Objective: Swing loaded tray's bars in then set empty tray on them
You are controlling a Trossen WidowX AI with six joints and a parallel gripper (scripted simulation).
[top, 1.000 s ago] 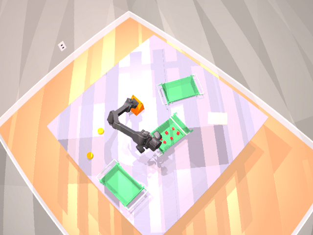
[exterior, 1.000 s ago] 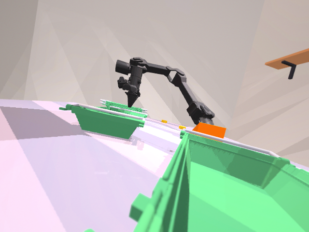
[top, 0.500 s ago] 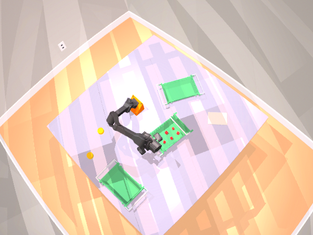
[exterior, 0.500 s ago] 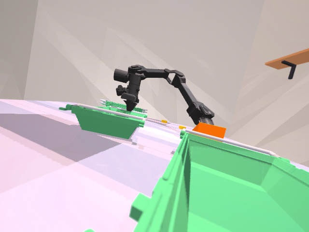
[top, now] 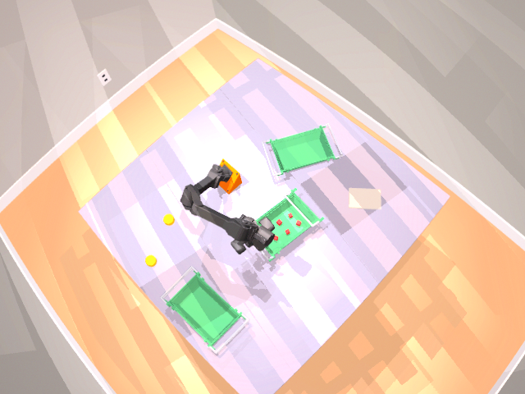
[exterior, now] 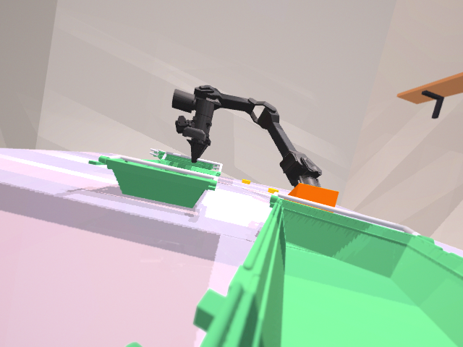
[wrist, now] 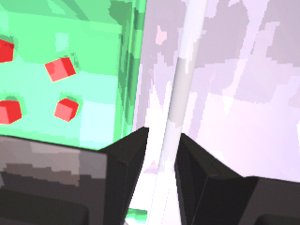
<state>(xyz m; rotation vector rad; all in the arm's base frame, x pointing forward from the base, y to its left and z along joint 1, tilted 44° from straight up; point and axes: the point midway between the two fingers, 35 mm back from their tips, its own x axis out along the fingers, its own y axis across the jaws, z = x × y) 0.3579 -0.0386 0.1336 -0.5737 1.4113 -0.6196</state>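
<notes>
Now: the tray 470 mm to the left of my gripper tip, 210 mm behind it and 30 mm below it. Also, from my gripper tip: pale patch (520 mm to the left, 150 mm ahead, 70 mm below).
</notes>
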